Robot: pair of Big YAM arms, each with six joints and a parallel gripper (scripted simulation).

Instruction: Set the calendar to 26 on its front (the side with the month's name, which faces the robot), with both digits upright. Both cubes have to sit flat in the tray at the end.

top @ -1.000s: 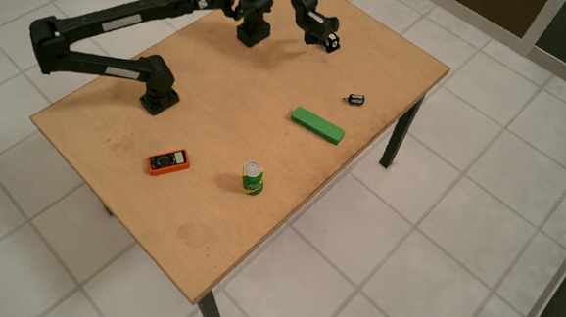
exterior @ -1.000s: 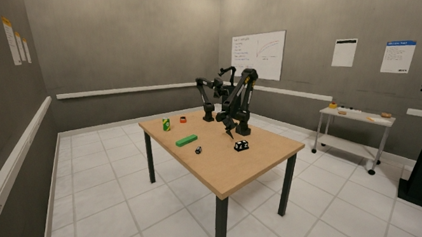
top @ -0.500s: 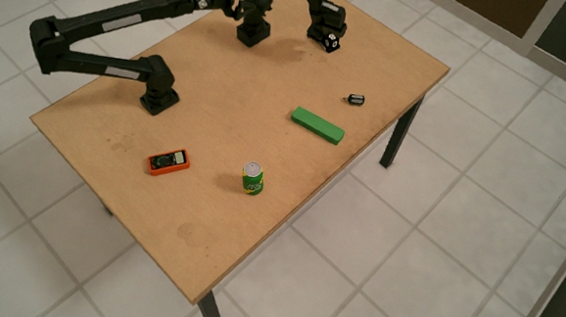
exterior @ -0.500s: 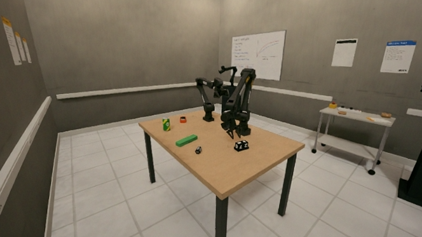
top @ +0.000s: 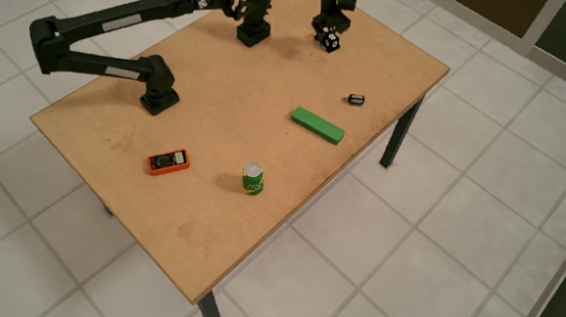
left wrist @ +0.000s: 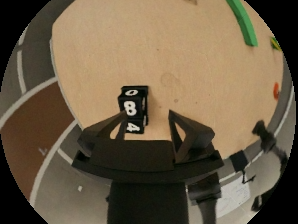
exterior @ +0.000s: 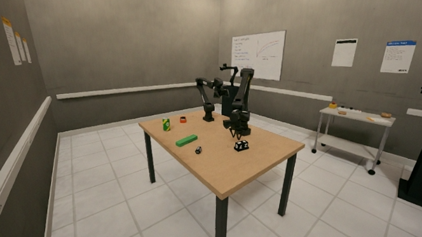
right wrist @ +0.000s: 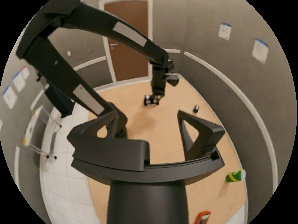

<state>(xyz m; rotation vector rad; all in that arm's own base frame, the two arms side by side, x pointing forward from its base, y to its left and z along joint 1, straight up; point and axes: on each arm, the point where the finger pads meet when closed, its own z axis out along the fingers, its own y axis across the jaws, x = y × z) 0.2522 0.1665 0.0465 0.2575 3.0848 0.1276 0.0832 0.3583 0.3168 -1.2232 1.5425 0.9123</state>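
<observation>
Now: the black calendar cube 50 mm below my left hand, 40 mm to the left of it and 40 mm behind it.
</observation>
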